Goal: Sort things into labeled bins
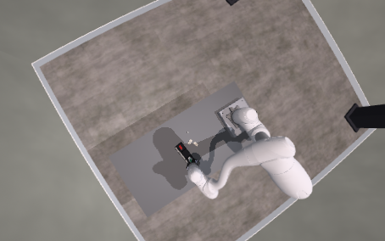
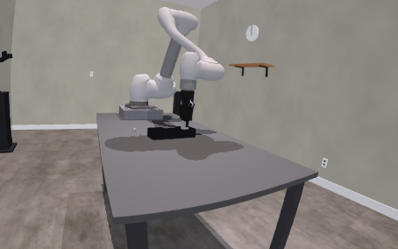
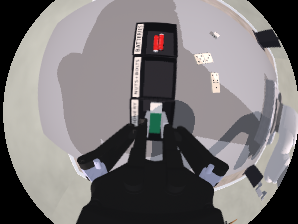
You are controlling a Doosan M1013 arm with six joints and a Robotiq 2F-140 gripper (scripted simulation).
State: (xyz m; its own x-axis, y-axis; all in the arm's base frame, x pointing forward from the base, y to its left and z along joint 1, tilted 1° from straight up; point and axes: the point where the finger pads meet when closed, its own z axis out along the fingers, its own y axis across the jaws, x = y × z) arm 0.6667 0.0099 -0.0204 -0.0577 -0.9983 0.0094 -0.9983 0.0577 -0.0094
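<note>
The green piece lies 3 cm below my hand and 1 cm to the right of it. Also, from my hand: black bin block: 8 cm to the right, 3 cm below.
</note>
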